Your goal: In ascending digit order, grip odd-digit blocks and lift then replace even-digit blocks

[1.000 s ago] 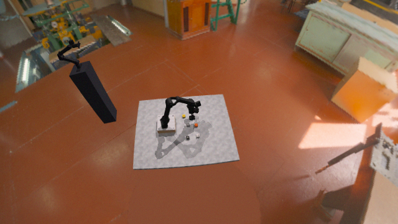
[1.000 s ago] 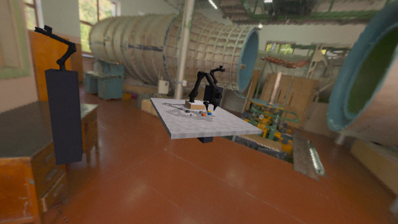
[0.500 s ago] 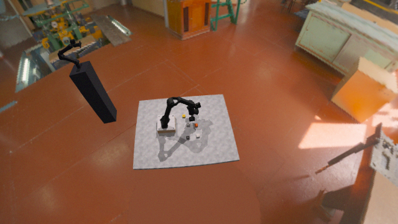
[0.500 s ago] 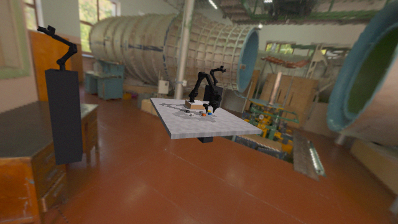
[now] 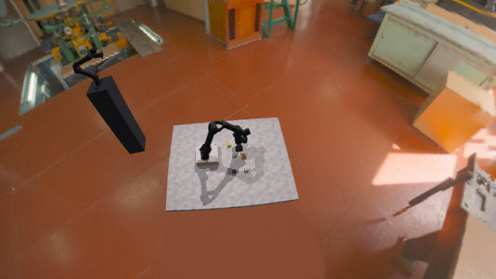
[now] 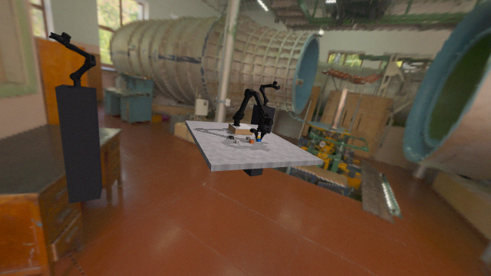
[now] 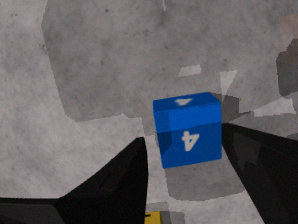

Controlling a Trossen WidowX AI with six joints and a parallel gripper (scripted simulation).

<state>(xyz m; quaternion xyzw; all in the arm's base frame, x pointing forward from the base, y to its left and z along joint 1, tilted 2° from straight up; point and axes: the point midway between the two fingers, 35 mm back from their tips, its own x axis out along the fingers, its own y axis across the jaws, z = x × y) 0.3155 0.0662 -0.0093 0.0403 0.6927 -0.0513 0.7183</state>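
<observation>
Now: gripper tip 24 cm to the left of the white block and 2 cm short of it. The rest, counted from my gripper tip: yellow block 8 cm behind, 5 cm to the left; blue block right at my gripper tip; grey block 8 cm to the right, 6 cm behind.
</observation>
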